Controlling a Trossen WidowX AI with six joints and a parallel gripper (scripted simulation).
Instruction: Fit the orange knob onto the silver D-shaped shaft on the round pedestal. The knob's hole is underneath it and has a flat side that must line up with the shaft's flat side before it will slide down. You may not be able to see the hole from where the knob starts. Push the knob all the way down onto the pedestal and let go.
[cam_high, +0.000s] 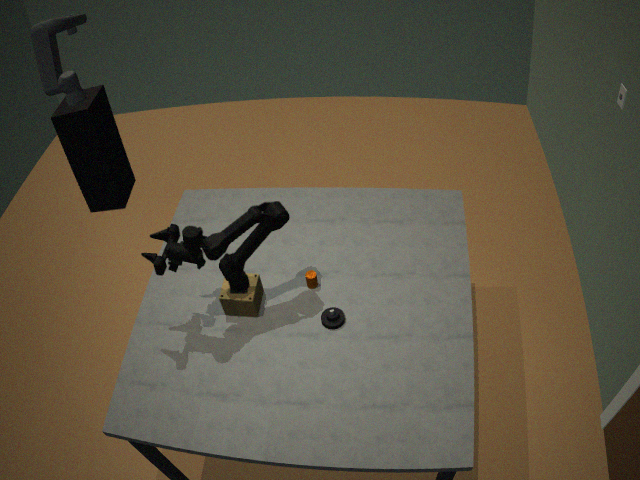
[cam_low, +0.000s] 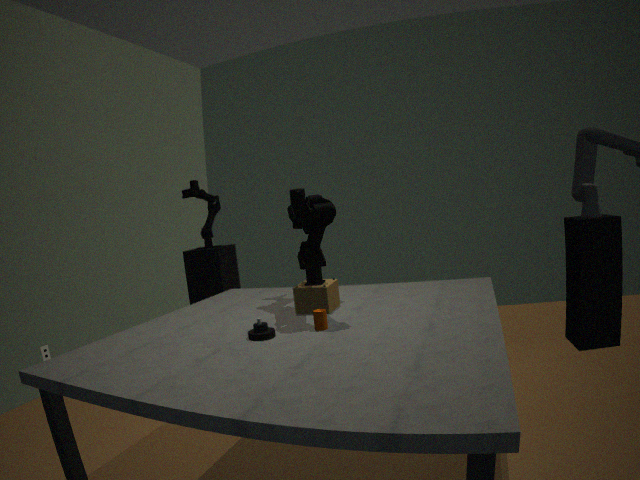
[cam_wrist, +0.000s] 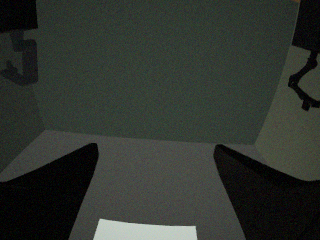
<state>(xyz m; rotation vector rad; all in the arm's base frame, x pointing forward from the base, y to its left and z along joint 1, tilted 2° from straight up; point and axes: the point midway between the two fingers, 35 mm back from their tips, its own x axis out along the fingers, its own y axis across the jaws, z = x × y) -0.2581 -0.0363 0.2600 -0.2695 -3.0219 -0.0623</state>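
The orange knob lies 53 cm ahead of my gripper tip, 33 cm below it and 10 cm to the left of it. Also, from my gripper tip: round pedestal (61 cm ahead, 35 cm below, 7 cm to the right).
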